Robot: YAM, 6 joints.
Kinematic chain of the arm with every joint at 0, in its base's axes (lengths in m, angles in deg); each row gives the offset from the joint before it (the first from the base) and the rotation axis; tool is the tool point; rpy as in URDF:
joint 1: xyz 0 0 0.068 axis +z
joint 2: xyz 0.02 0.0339 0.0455 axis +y
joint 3: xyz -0.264 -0.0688 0 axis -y
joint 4: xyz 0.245 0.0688 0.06 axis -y
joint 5: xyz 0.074 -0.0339 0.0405 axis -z
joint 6: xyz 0.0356 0 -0.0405 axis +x
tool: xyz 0 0 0 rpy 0 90 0
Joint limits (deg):
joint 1: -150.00..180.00
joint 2: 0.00..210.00
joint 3: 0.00..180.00
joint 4: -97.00..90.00
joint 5: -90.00..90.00
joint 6: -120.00..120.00
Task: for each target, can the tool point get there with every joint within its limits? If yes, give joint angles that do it. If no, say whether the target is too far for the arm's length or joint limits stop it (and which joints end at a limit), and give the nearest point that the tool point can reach.
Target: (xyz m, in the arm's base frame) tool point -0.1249 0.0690 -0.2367
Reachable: yes | joints 143.80 187.43 68.85 -17.77 -30.59 -26.62
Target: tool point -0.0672 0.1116 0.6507
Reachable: yes | joints -67.63 48.24 130.31 -22.61 33.50 97.84
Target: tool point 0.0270 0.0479 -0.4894
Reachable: no: joint limits stop it (at a limit: joint 2) | nearest point 0.0545 0.0967 -0.3531 | short by 0.147 m
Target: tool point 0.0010 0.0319 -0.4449
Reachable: no: joint limits stop it (at a limit: joint 2) | nearest point 0.0027 0.0846 -0.3411 | short by 0.116 m
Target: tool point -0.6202 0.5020 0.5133
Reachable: no: too far | nearest point -0.4482 0.3628 0.3996 | short by 0.249 m
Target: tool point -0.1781 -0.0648 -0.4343
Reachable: no: joint limits stop it (at a limit: joint 1, joint 2) | nearest point -0.1752 -0.0876 -0.3744 | short by 0.064 m
